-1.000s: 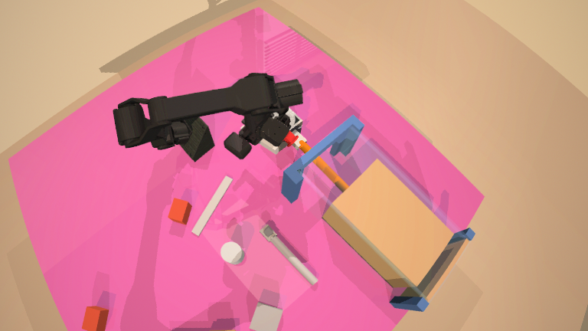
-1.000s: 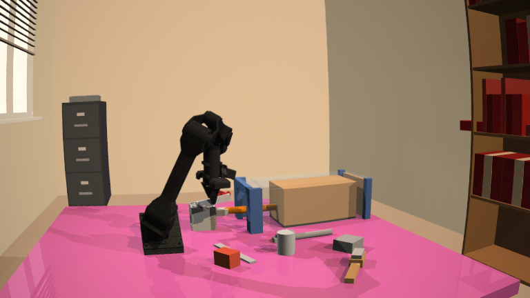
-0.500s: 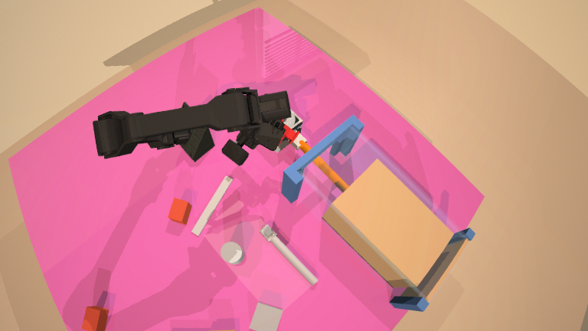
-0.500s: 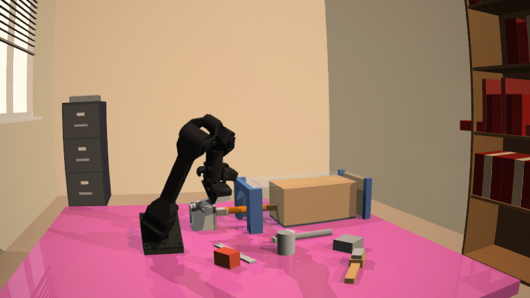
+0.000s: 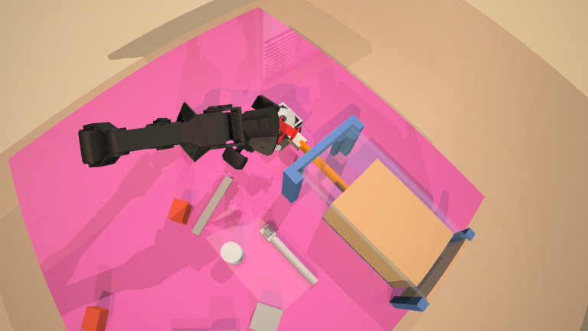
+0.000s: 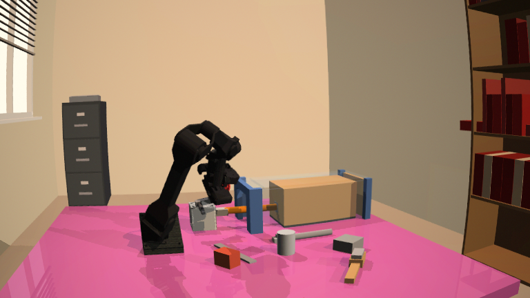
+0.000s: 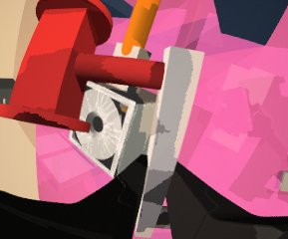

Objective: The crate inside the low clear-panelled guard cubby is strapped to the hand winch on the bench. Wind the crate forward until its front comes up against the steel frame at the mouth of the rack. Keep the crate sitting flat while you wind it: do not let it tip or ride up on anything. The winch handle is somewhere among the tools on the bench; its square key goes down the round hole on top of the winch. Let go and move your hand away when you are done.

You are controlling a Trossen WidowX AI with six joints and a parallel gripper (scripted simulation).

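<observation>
The winch handle lies 10 mm ahead of my gripper tip, 10 mm to the left of it and 10 mm above it. Also, from my gripper tip: blue steel frame (130 mm ahead, 100 mm to the left, 10 mm below); then winch (40 mm behind, 80 mm to the left, 90 mm below); then red knob (40 mm ahead, 40 mm to the left, 40 mm above).
</observation>
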